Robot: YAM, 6 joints.
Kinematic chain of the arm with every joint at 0, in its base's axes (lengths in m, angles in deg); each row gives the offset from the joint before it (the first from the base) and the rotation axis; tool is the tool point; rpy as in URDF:
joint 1: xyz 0 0 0.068 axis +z
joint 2: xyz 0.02 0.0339 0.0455 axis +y
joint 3: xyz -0.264 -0.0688 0 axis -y
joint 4: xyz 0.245 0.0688 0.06 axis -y
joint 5: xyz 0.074 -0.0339 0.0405 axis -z
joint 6: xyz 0.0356 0 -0.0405 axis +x
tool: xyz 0 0 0 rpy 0 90 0
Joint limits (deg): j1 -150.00..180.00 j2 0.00..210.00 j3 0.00..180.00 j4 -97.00..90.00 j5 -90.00..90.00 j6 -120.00..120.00
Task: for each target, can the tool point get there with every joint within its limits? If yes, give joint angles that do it. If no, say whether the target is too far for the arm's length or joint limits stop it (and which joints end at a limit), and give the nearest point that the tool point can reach.
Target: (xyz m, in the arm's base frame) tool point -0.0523 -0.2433 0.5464
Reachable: yes | joints 85.54 21.58 97.18 30.39 -68.77 -1.84
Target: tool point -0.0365 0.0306 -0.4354
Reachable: no: joint limits stop it (at a limit: joint 2) | nearest point -0.0701 0.0588 -0.3444 | short by 0.101 m
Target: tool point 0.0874 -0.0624 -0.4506
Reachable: no: joint limits stop it (at a limit: joint 2) | nearest point 0.1109 -0.0791 -0.3624 | short by 0.093 m
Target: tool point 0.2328 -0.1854 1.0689
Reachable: no: too far | nearest point 0.1522 -0.1212 0.7145 | short by 0.369 m
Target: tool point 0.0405 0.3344 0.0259
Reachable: yes | joints 84.24 126.45 63.44 -29.49 10.83 -60.25
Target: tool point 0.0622 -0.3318 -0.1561
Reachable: yes | joints -74.87 175.50 100.67 -59.80 48.24 66.40
